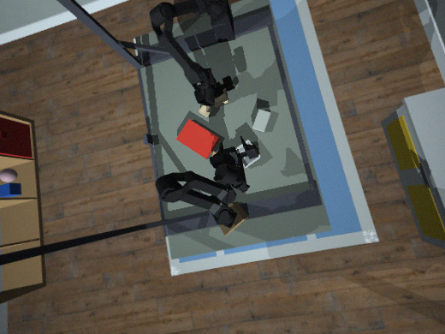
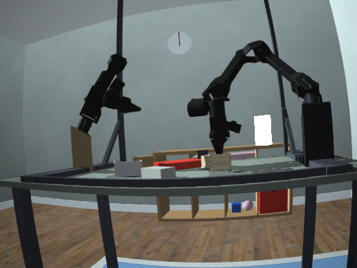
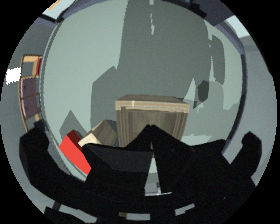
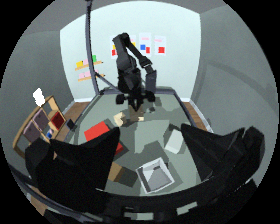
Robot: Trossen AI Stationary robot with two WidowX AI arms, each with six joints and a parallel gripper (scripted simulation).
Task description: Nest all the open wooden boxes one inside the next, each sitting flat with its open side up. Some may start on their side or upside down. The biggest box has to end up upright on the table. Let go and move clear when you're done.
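Now: the flat red box 12 cm behind my left hand, 20 cm to the right of it and 6 cm below it. From my left hand the other things lie so: white block 21 cm ahead, 14 cm to the right, 6 cm below; then grey open box 13 cm ahead, 30 cm to the right, 5 cm below.
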